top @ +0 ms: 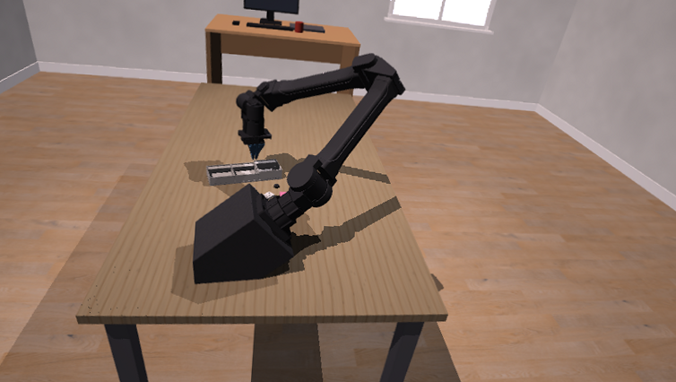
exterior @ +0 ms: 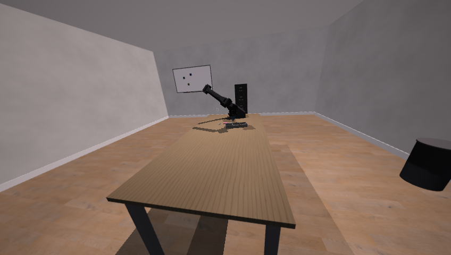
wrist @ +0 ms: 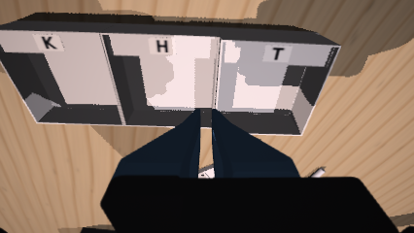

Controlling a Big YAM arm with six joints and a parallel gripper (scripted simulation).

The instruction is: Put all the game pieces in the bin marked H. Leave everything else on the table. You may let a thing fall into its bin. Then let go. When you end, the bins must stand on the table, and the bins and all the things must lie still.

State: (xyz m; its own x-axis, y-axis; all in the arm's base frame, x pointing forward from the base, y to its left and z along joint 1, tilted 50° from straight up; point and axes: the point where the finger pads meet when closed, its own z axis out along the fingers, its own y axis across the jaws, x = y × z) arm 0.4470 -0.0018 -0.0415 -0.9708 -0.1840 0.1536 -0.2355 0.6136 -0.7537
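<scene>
Now: hand 1 cm past the grey three-bin tray, 3 cm to the right of it and 6 cm above it. From my hand the other things lie so: small dark object (8 cm behind, 8 cm to the right, 7 cm below); then black battery (11 cm behind, 2 cm to the left, 7 cm below); then white domino (14 cm behind, 4 cm to the right, 7 cm below).
</scene>
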